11 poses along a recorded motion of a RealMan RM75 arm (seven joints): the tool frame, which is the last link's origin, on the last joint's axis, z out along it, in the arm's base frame.
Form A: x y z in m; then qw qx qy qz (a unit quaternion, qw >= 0).
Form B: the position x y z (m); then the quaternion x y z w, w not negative. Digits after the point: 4 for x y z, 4 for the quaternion.
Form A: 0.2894, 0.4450, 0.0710, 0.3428, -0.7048, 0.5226, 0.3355
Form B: 0.2894, 0.4450, 0.0710, -0.7048, 0.5226, 0.3355, 0.3428
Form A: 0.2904, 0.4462, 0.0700, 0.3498, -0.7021, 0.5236, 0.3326
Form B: 0.2904, 0.4462, 0.0700, -0.7021, 0.5236, 0.3326, 0.3498
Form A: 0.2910, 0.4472, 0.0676, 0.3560, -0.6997, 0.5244, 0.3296
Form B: 0.2910, 0.4472, 0.0676, -0.6997, 0.5244, 0.3296, 0.3560
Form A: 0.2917, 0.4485, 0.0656, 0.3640, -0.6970, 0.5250, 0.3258
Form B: 0.2917, 0.4485, 0.0656, -0.6970, 0.5250, 0.3258, 0.3640
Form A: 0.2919, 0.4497, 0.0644, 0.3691, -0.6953, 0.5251, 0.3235
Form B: 0.2919, 0.4497, 0.0644, -0.6953, 0.5251, 0.3235, 0.3691
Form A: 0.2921, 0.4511, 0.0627, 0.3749, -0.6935, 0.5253, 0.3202
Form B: 0.2921, 0.4511, 0.0627, -0.6935, 0.5253, 0.3202, 0.3749
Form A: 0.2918, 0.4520, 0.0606, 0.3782, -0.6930, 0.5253, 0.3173
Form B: 0.2918, 0.4520, 0.0606, -0.6930, 0.5253, 0.3173, 0.3782
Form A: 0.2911, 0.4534, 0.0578, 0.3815, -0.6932, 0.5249, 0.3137
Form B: 0.2911, 0.4534, 0.0578, -0.6932, 0.5249, 0.3137, 0.3815
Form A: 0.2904, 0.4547, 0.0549, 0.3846, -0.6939, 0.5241, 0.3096
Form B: 0.2904, 0.4547, 0.0549, -0.6939, 0.5241, 0.3096, 0.3846
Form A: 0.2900, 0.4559, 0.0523, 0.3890, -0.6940, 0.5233, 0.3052
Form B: 0.2900, 0.4559, 0.0523, -0.6940, 0.5233, 0.3052, 0.3890
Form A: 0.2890, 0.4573, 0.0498, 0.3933, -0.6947, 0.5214, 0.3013
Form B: 0.2890, 0.4573, 0.0498, -0.6947, 0.5214, 0.3013, 0.3933
